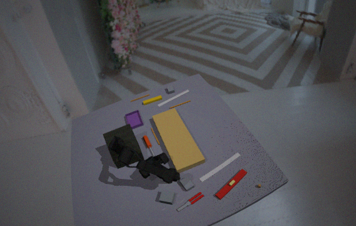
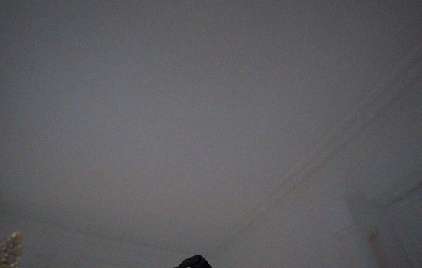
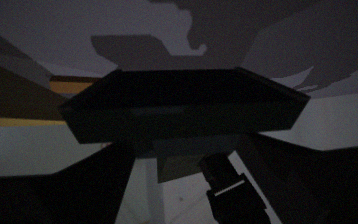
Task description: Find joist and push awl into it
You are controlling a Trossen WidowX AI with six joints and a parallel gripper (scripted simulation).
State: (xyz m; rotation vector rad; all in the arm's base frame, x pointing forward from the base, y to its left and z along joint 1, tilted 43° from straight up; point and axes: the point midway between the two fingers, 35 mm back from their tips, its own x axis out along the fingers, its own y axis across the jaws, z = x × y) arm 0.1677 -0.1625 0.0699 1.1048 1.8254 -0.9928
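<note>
The stud finder lies 10 mm ahead of my gripper tip and 10 mm to the left of it. From my gripper tip the other things lie so: purple tray: 20 mm behind, 460 mm to the left, 50 mm below; red level: 400 mm ahead, 320 mm to the right, 50 mm below; yellow bar: 170 mm ahead, 630 mm to the left, 50 mm below.
</note>
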